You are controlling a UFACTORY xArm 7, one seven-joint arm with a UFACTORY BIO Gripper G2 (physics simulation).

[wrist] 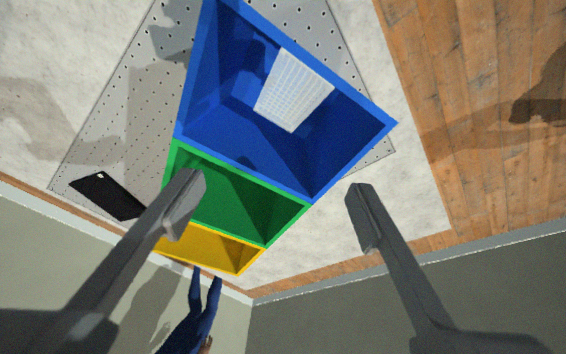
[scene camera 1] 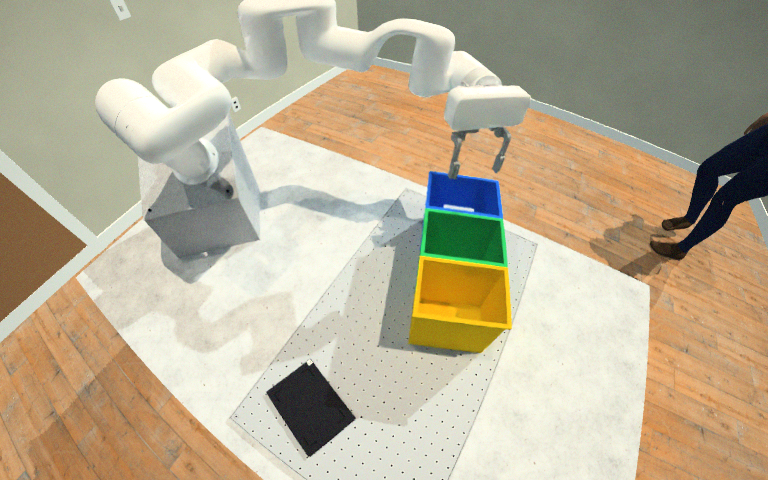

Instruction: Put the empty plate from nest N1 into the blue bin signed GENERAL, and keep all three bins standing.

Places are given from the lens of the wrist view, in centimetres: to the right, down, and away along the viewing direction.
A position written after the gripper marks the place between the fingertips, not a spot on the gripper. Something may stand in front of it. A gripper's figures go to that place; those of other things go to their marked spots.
gripper (wrist: pixel 277 184): 0, 0, 12
green bin (wrist: pixel 236 203): -9, 5, 32
